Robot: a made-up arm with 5 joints. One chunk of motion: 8 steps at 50 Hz.
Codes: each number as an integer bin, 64 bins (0 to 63) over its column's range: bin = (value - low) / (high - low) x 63, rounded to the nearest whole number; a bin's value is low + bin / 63 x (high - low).
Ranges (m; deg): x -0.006..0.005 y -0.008..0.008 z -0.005..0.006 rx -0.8..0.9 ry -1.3..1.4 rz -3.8..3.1
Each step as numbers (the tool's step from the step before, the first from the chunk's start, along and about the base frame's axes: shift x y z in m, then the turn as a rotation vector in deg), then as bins.
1 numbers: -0.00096 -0.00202 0.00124 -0.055 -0.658 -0.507
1 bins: 29 24 36 28 15 30
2 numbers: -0.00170 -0.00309 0.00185 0.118 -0.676 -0.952
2 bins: 25 19 39 34 15 26
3 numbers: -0.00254 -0.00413 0.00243 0.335 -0.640 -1.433
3 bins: 20 15 43 42 15 22
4 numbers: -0.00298 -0.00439 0.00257 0.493 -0.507 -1.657
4 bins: 17 14 43 48 19 20
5 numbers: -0.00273 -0.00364 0.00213 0.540 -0.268 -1.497
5 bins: 19 17 41 50 24 21
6 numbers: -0.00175 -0.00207 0.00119 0.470 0.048 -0.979
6 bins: 24 23 35 47 31 26
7 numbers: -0.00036 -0.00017 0.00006 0.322 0.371 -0.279
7 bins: 32 31 29 42 39 32
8 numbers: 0.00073 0.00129 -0.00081 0.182 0.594 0.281
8 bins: 39 37 24 36 44 37
